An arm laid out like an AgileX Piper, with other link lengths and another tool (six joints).
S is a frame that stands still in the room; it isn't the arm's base.
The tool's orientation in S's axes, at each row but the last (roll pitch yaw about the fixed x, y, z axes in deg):
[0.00 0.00 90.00]
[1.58 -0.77 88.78]
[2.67 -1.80 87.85]
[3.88 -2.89 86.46]
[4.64 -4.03 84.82]
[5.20 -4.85 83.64]
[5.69 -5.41 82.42]
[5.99 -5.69 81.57]
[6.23 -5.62 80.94]
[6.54 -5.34 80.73]
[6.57 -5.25 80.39]
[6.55 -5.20 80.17]
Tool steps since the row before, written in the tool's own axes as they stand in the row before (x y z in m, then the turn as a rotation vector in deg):
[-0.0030 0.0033 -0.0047 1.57 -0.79 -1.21]
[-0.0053 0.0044 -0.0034 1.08 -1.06 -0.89]
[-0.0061 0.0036 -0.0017 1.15 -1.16 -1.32]
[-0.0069 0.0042 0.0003 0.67 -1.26 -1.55]
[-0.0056 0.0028 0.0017 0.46 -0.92 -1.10]
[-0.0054 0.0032 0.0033 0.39 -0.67 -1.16]
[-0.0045 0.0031 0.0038 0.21 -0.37 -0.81]
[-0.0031 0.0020 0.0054 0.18 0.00 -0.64]
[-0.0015 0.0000 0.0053 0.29 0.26 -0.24]
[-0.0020 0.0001 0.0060 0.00 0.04 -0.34]
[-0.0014 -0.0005 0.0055 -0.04 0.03 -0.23]
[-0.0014 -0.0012 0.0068 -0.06 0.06 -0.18]
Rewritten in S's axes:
[-0.0033 -0.0030 -0.0047 0.79 1.57 -1.21]
[-0.0046 -0.0052 -0.0033 1.06 1.07 -0.90]
[-0.0039 -0.0059 -0.0017 1.14 1.15 -1.34]
[-0.0046 -0.0066 0.0002 1.20 0.68 -1.60]
[-0.0032 -0.0055 0.0015 0.87 0.46 -1.14]
[-0.0035 -0.0053 0.0031 0.61 0.43 -1.18]
[-0.0033 -0.0045 0.0036 0.32 0.25 -0.82]
[-0.0019 -0.0034 0.0052 -0.03 0.25 -0.62]
[0.0003 -0.0021 0.0051 -0.23 0.35 -0.18]
[0.0002 -0.0026 0.0058 -0.07 0.04 -0.33]
[0.0008 -0.0021 0.0053 -0.06 -0.01 -0.23]
[0.0016 -0.0023 0.0065 -0.09 -0.03 -0.18]

